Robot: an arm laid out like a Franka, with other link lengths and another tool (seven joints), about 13 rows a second.
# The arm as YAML. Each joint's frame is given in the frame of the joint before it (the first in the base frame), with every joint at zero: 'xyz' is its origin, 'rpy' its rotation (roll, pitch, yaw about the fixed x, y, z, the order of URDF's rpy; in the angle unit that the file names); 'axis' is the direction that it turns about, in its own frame. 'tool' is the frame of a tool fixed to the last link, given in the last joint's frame.
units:
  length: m
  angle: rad
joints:
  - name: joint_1
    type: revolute
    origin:
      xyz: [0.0, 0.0, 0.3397]
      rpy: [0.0, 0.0, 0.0]
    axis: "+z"
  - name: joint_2
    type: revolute
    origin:
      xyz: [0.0, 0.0, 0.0]
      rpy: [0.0, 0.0, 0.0]
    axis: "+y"
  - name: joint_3
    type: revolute
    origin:
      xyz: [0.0, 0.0, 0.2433]
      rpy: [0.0, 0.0, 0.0]
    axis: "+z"
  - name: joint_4
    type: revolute
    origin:
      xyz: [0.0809, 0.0, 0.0]
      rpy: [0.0, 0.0, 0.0]
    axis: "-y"
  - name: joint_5
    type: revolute
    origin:
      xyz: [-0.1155, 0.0, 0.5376]
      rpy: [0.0, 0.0, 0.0]
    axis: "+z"
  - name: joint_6
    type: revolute
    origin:
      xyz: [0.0, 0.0, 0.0]
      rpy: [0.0, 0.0, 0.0]
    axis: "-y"
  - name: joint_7
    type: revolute
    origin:
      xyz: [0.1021, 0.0, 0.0]
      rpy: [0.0, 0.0, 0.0]
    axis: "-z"
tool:
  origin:
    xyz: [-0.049, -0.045, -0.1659]
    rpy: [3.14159, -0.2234, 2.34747]
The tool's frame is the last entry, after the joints.
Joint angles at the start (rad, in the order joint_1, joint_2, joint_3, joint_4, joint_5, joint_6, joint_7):
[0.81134, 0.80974, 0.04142, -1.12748, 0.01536, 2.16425, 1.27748]
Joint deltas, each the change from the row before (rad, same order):
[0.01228, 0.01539, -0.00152, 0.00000, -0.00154, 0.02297, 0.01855]
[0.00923, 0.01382, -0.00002, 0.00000, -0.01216, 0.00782, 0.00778]
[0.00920, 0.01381, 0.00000, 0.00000, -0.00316, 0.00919, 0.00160]
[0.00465, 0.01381, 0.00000, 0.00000, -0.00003, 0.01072, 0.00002]
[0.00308, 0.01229, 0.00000, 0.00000, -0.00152, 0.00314, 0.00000]
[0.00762, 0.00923, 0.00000, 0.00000, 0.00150, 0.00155, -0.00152]
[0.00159, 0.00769, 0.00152, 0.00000, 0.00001, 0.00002, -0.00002]
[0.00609, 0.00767, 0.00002, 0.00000, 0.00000, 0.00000, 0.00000]
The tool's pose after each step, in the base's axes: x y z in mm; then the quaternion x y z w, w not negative. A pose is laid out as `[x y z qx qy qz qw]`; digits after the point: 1 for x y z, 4 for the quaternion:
[535.8 672.1 203.4 -0.5639 -0.7993 -0.1826 0.0985]
[529.8 676.0 191.8 -0.5618 -0.8021 -0.1789 0.0949]
[523.2 680.1 180.6 -0.5587 -0.8049 -0.1761 0.0948]
[519.6 682.1 169.7 -0.5572 -0.8062 -0.1744 0.0955]
[516.5 682.3 159.4 -0.5566 -0.8076 -0.1698 0.0957]
[510.3 685.1 151.7 -0.5539 -0.8101 -0.1657 0.0974]
[507.4 685.5 145.2 -0.5536 -0.8109 -0.1619 0.0986]
[502.2 687.4 138.7 -0.5518 -0.8128 -0.1578 0.0995]

